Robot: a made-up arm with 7 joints. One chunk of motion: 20 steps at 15 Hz.
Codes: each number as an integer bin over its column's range. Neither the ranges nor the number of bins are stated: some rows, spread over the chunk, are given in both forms.
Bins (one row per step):
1: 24 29 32 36 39 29 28
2: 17 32 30 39 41 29 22
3: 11 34 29 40 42 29 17
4: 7 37 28 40 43 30 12
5: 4 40 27 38 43 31 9
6: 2 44 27 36 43 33 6
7: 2 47 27 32 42 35 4
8: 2 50 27 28 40 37 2
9: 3 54 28 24 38 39 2
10: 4 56 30 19 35 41 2
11: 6 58 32 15 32 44 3
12: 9 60 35 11 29 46 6
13: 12 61 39 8 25 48 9
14: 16 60 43 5 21 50 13
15: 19 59 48 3 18 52 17
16: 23 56 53 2 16 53 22
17: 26 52 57 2 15 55 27
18: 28 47 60 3 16 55 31
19: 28 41 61 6 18 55 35
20: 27 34 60 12 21 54 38
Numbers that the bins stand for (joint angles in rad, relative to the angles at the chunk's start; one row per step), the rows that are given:
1: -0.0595 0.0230 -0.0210 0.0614 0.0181 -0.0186 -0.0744
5: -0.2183 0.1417 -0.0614 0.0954 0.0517 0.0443 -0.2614
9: -0.2262 0.2929 -0.0533 -0.1424 0.0097 0.2957 -0.3303
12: -0.1786 0.3576 0.0033 -0.3632 -0.0660 0.5157 -0.2910
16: -0.0675 0.3144 0.1490 -0.5160 -0.1754 0.7357 -0.1335
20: -0.0357 0.0770 0.2057 -0.3462 -0.1333 0.7671 0.0240
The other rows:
2: -0.1151 0.0554 -0.0371 0.1124 0.0349 -0.0186 -0.1335
3: -0.1627 0.0770 -0.0452 0.1294 0.0433 -0.0186 -0.1827
4: -0.1944 0.1094 -0.0533 0.1294 0.0517 0.0129 -0.2319
6: -0.2341 0.1849 -0.0614 0.0614 0.0517 0.1071 -0.2910
7: -0.2341 0.2173 -0.0614 -0.0065 0.0433 0.1700 -0.3106
8: -0.2341 0.2497 -0.0614 -0.0744 0.0265 0.2329 -0.3303
10: -0.2183 0.3144 -0.0371 -0.2273 -0.0156 0.3586 -0.3303
11: -0.2024 0.3360 -0.0210 -0.2952 -0.0408 0.4529 -0.3205
13: -0.1548 0.3684 0.0357 -0.4141 -0.0997 0.5786 -0.2614
14: -0.1230 0.3576 0.0681 -0.4651 -0.1333 0.6414 -0.2221
15: -0.0992 0.3468 0.1086 -0.4990 -0.1586 0.7043 -0.1827
17: -0.0437 0.2713 0.1814 -0.5160 -0.1838 0.7986 -0.0843
18: -0.0278 0.2173 0.2057 -0.4990 -0.1754 0.7986 -0.0449
19: -0.0278 0.1525 0.2138 -0.4481 -0.1586 0.7986 -0.0056

